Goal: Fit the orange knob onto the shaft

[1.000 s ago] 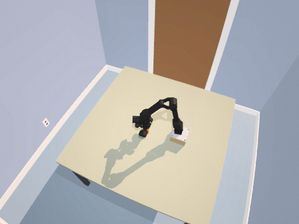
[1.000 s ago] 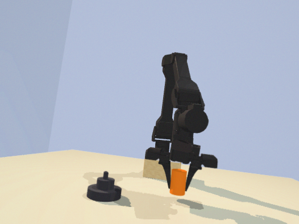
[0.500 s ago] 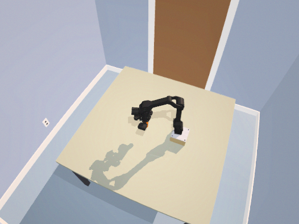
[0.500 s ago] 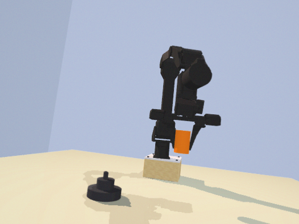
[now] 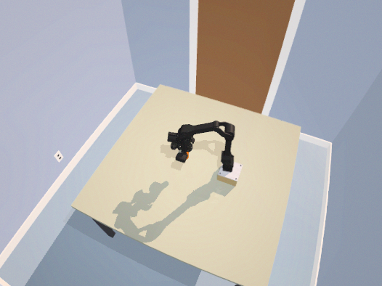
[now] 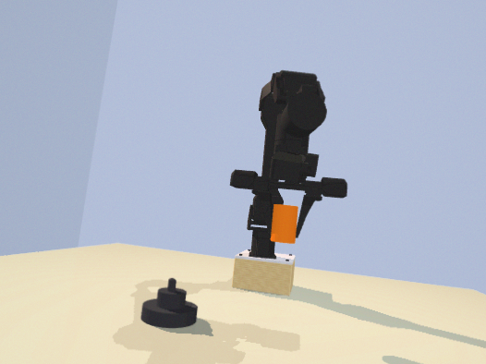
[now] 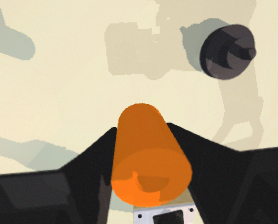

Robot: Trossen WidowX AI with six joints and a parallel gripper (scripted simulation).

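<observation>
My gripper tip is now 170 mm to the left of the dark round pedestal, 110 mm above it and 30 mm short of it. From my gripper tip the other things lie so: orange knob 20 mm above.
</observation>
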